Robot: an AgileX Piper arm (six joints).
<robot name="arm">
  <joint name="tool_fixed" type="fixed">
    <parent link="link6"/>
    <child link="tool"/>
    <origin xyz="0 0 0" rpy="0 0 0"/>
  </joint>
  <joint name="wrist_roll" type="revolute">
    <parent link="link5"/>
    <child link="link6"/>
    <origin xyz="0 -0.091 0" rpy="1.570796 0 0"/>
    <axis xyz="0 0 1"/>
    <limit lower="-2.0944" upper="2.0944"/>
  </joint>
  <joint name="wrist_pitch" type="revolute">
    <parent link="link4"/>
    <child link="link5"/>
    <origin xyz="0 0 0" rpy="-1.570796 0 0"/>
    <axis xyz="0 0 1"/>
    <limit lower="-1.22" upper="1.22"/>
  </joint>
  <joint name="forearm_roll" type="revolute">
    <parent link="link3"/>
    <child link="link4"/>
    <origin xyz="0.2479 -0.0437 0" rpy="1.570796 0 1.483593"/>
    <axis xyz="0 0 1"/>
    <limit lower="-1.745" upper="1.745"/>
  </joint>
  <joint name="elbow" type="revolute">
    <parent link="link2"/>
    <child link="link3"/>
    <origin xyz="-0.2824 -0.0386 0" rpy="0 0 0"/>
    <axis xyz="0 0 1"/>
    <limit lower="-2.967" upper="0"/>
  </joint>
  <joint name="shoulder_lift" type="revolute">
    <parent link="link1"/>
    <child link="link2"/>
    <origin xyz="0 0 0" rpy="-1.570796 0 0"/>
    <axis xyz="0 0 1"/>
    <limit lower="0" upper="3.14"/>
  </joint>
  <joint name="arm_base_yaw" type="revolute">
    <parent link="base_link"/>
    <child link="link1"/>
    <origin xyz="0 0 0.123" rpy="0 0 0"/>
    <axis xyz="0 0 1"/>
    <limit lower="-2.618" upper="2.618"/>
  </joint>
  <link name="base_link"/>
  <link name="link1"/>
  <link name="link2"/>
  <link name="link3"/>
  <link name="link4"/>
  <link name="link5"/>
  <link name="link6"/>
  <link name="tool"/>
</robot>
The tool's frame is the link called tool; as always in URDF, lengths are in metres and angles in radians.
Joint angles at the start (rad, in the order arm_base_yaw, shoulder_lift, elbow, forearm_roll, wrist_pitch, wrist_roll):
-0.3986 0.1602 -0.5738 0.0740 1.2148 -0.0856
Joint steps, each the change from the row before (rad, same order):
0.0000 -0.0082 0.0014 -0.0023 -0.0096 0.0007
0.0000 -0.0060 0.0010 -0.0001 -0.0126 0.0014
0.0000 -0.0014 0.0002 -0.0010 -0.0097 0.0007
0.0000 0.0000 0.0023 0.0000 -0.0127 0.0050
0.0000 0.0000 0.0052 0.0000 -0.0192 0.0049
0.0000 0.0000 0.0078 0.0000 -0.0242 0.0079
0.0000 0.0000 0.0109 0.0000 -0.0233 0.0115
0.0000 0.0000 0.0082 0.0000 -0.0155 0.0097
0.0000 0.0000 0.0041 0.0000 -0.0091 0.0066
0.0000 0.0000 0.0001 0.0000 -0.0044 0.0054
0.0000 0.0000 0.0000 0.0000 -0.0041 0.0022
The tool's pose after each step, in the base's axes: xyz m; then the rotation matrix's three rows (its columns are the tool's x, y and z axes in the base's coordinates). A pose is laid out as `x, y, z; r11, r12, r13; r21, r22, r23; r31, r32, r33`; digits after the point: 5 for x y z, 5 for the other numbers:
0.00680, 0.00374, 0.28672; -0.61050, 0.30437, 0.73120; 0.19302, 0.95255, -0.23534; -0.76814, -0.00254, -0.64028
0.00663, 0.00377, 0.28735; -0.59728, 0.30605, 0.74135; 0.18984, 0.95201, -0.24007; -0.77924, -0.00266, -0.62672
0.00690, 0.00354, 0.28799; -0.58918, 0.30753, 0.74719; 0.18746, 0.95153, -0.24382; -0.78596, -0.00358, -0.61827
0.00773, 0.00316, 0.28825; -0.57981, 0.31122, 0.75297; 0.18982, 0.95034, -0.24663; -0.79233, -0.00007, -0.61009
0.00910, 0.00253, 0.28818; -0.56760, 0.31513, 0.76061; 0.19132, 0.94904, -0.25043; -0.80077, 0.00338, -0.59897
0.01090, 0.00170, 0.28775; -0.55241, 0.32087, 0.76934; 0.19515, 0.94708, -0.25488; -0.81041, 0.00934, -0.58579
0.01287, 0.00080, 0.28637; -0.53888, 0.32836, 0.77575; 0.20350, 0.94437, -0.25837; -0.81743, 0.01864, -0.57573
0.01424, 0.00017, 0.28518; -0.52982, 0.33430, 0.77944; 0.21124, 0.94209, -0.26046; -0.82138, 0.02665, -0.56976
0.01497, -0.00017, 0.28468; -0.52361, 0.33817, 0.78196; 0.21639, 0.94054, -0.26185; -0.82402, 0.03210, -0.56565
0.01519, -0.00027, 0.28498; -0.51841, 0.34111, 0.78415; 0.22034, 0.93932, -0.26293; -0.82626, 0.03647, -0.56211
0.01537, -0.00036, 0.28529; -0.51444, 0.34234, 0.78623; 0.22133, 0.93880, -0.26396; -0.82847, 0.03822, -0.55873

